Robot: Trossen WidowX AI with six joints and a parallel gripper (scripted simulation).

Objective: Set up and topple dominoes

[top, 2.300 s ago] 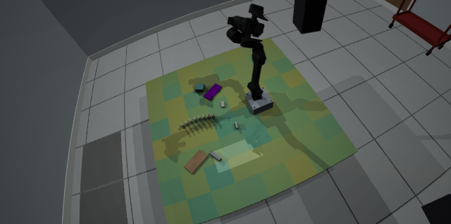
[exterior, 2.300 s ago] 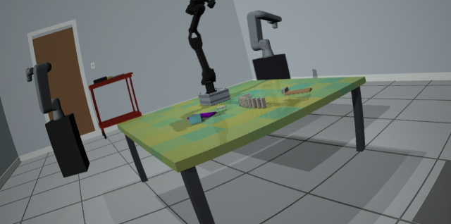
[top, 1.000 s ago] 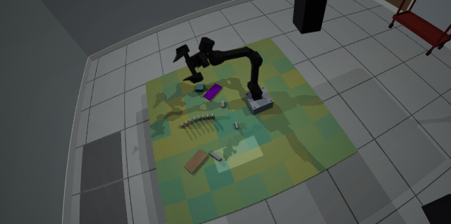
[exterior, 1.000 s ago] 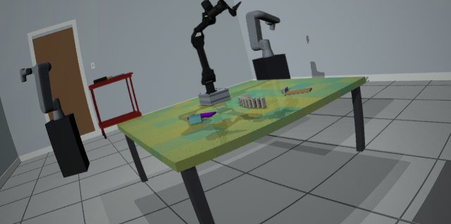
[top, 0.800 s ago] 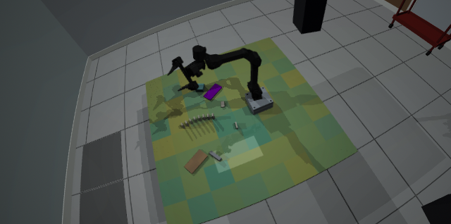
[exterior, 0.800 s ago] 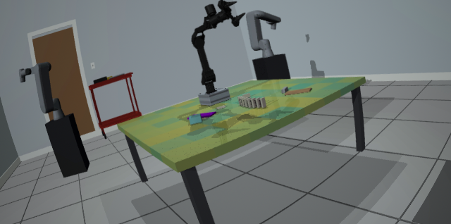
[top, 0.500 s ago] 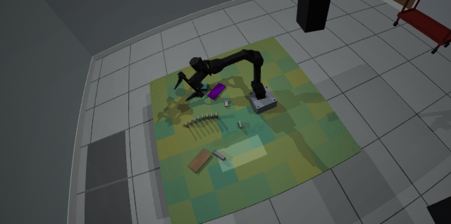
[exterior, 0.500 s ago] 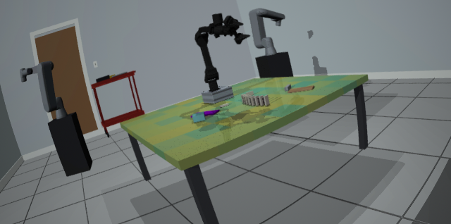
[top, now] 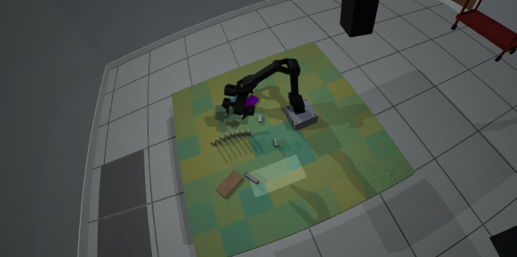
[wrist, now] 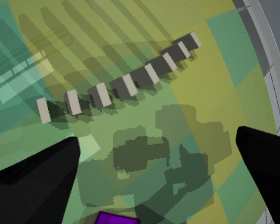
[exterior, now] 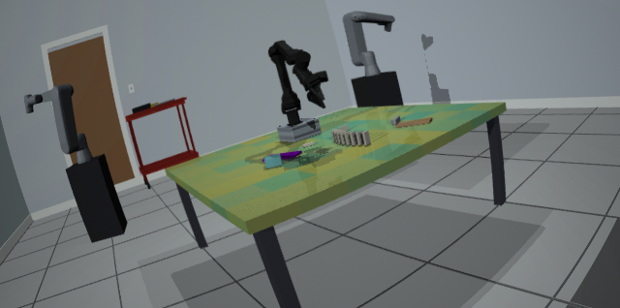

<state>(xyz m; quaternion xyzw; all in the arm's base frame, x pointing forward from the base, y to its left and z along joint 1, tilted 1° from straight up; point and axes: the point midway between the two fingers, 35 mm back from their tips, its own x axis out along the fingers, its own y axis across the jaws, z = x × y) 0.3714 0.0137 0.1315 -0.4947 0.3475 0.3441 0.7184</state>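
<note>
The flat purple piece lies 70 mm behind my gripper tip, 200 mm to the right of it and 160 mm below it. Round my gripper tip: teal block 20 mm ahead, 270 mm to the right, 150 mm below; then grey piece 30 mm behind, 330 mm to the left, 160 mm below; then flat brown board 110 mm ahead, 340 mm to the left, 160 mm below.
</note>
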